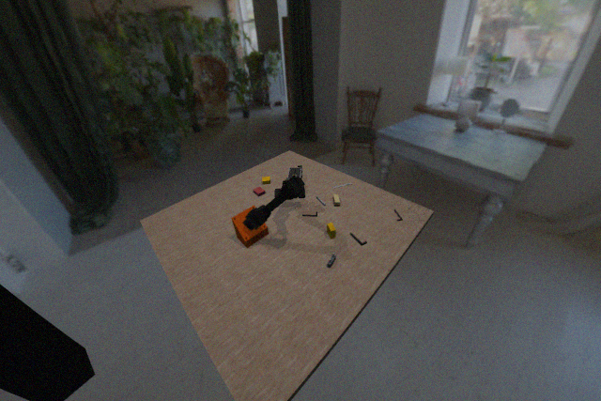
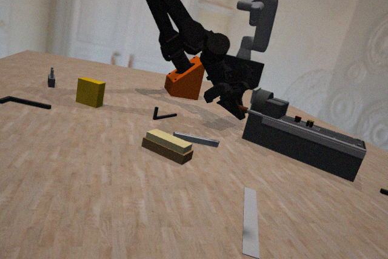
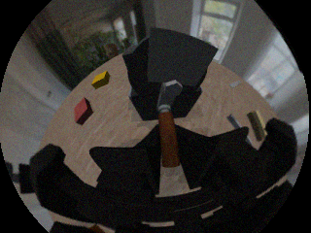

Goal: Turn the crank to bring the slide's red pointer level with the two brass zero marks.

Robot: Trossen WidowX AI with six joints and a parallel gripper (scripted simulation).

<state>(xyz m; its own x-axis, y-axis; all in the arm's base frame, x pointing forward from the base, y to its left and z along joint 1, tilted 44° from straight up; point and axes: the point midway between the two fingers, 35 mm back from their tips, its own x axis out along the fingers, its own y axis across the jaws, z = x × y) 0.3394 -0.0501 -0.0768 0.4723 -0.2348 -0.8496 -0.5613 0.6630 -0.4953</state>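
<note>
Right now the brown crank handle is 20 mm behind my gripper tip, 10 mm to the right of it and 30 mm above it. Round my gripper tip: red pointer (110 mm ahead, 70 mm to the left, 50 mm above); then red block (70 mm behind, 240 mm to the left, 20 mm below); then grey bar (80 mm ahead, 170 mm to the right, 30 mm below).
</note>
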